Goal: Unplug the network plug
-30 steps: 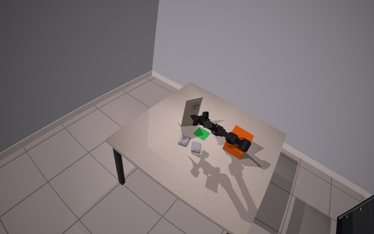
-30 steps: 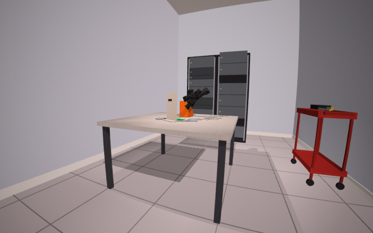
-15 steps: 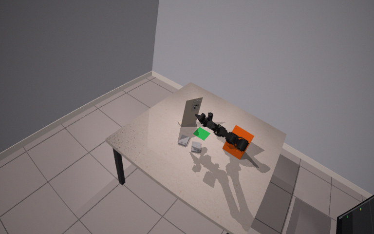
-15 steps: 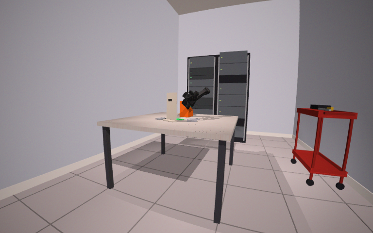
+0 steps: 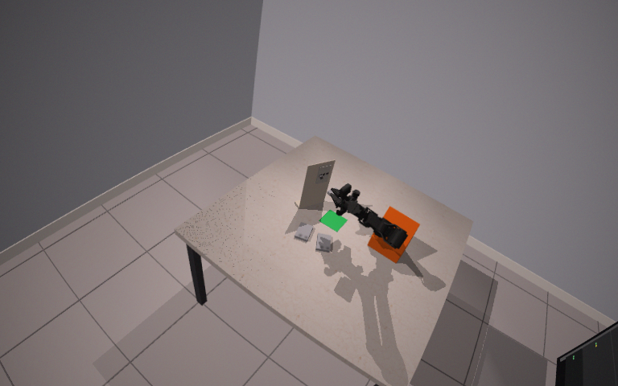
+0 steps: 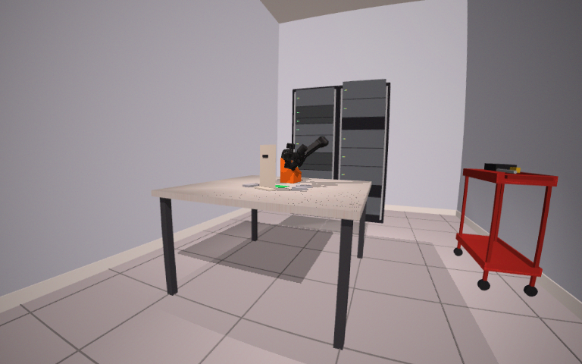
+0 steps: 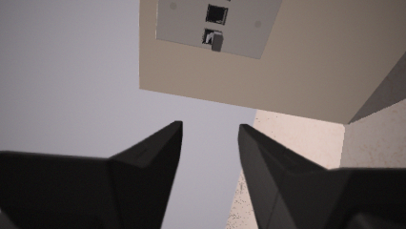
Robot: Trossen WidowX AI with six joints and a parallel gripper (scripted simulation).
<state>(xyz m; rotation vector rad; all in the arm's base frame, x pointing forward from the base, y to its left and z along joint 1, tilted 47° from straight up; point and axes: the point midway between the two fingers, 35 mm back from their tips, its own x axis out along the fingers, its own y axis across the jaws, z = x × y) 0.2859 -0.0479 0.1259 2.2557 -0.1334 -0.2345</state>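
The pale grey network plug lies 10 cm ahead of my gripper tip and 7 cm to the right of it. From my gripper tip the other things lie so: cream upright panel: 12 cm ahead, 9 cm to the right, 9 cm below; then green marked square: 22 cm below, 5 cm to the right, 4 cm behind.
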